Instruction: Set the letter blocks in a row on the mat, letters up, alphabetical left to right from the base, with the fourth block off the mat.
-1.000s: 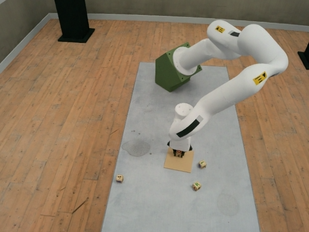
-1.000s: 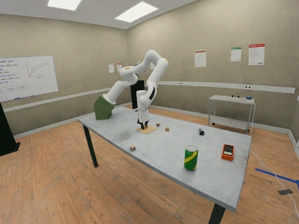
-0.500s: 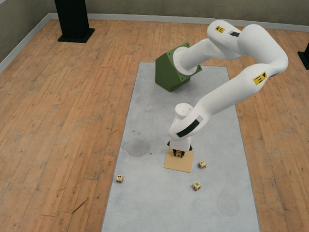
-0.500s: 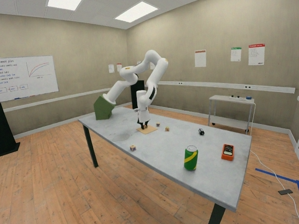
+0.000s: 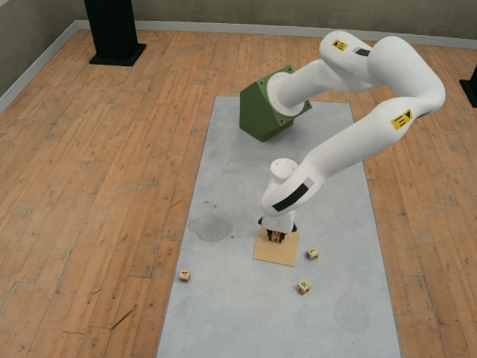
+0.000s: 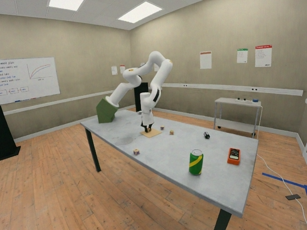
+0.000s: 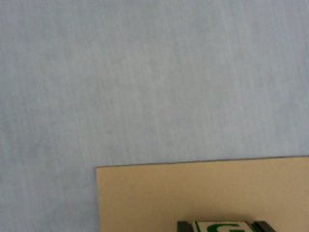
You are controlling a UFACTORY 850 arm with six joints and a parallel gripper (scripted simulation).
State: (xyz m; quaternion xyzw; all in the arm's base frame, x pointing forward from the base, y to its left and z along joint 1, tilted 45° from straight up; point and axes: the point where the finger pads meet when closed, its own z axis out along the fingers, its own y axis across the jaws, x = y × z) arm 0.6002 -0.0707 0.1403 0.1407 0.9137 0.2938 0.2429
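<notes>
My gripper is now 3 cm short of the tan square mat, 1 cm to the right of it and 3 cm above it. From my hand the other things lie so: block marked 4 (20 cm ahead, 27 cm to the right, 1 cm below); green can (57 cm ahead, 18 cm to the right, 3 cm above); small black object (44 cm ahead, 21 cm to the left, 1 cm below).
</notes>
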